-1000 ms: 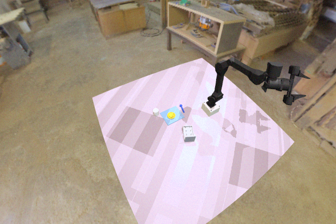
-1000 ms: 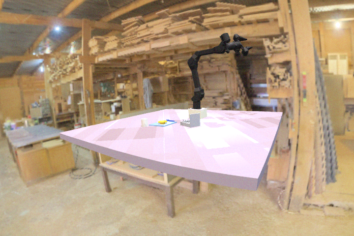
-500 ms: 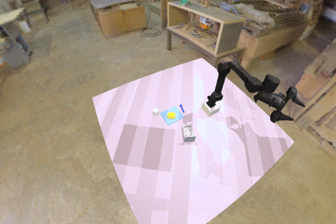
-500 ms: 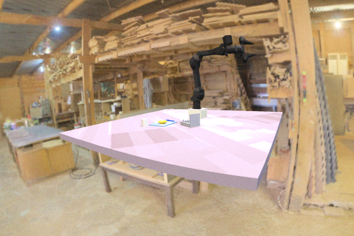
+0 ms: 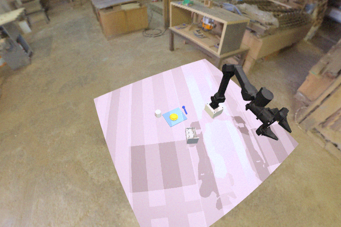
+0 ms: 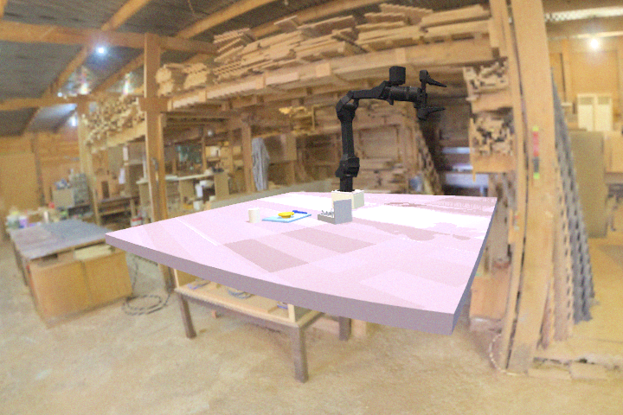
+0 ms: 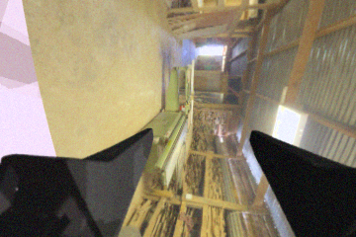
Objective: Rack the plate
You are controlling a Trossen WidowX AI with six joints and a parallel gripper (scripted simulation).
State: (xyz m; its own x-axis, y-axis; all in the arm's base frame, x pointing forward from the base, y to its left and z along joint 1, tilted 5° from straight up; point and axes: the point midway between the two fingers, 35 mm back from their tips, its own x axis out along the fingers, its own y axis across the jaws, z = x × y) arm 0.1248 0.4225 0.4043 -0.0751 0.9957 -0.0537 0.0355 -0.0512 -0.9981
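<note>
Now: gripper tip 60 cm to the left of the yellow plate, 42 cm above it and 18 cm short of it. Also, from my gripper tip: blue spoon: 62 cm to the right, 43 cm below, 6 cm ahead; then grey dish rack: 41 cm below, 40 cm to the right, 16 cm ahead; then light blue mat: 61 cm to the right, 43 cm below, 17 cm ahead.
</note>
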